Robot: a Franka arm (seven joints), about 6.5 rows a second.
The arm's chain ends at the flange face. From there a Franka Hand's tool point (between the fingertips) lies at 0.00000 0.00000 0.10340 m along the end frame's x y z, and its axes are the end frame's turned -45 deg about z.
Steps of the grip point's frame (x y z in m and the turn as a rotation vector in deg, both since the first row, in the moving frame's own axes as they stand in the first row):
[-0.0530, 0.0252, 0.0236, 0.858, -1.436, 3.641]
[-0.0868, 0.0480, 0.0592, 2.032, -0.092, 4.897]
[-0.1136, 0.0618, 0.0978, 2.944, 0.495, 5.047]
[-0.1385, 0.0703, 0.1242, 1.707, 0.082, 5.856]
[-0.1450, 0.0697, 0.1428, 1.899, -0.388, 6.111]
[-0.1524, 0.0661, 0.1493, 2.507, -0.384, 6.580]
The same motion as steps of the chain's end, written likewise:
[-0.0167, 0.0547, 0.0236, -0.409, -1.622, 3.641]
[-0.0248, 0.0979, 0.0593, 1.372, -1.502, 4.897]
[-0.0337, 0.1285, 0.0979, 2.432, -1.732, 5.047]
[-0.0463, 0.1500, 0.1242, 1.265, -1.149, 5.856]
[-0.0504, 0.1539, 0.1429, 1.068, -1.617, 6.111]
[-0.0575, 0.1574, 0.1494, 1.501, -2.044, 6.580]

